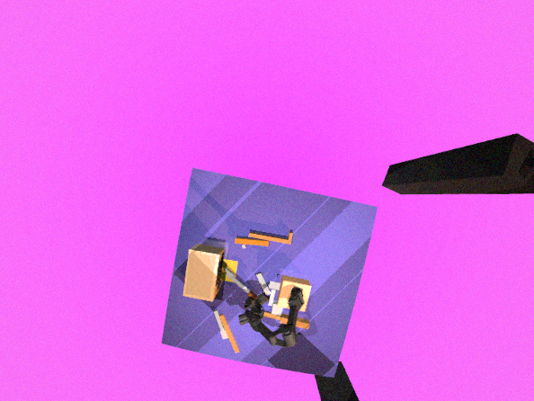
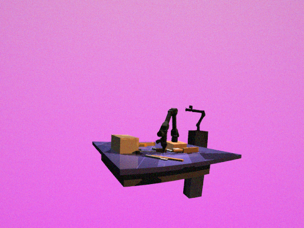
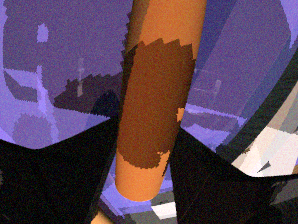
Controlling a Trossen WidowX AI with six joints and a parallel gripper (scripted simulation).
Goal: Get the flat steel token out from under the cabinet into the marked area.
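Right now my gripper tip is 12 cm to the left of the grey bar and 1 cm short of it. The rest, counted from my gripper tip: orange stick 32 cm to the left, 8 cm ahead; small white piece 25 cm ahead, 10 cm to the right; orange block 22 cm behind, 5 cm to the left, 2 cm above.
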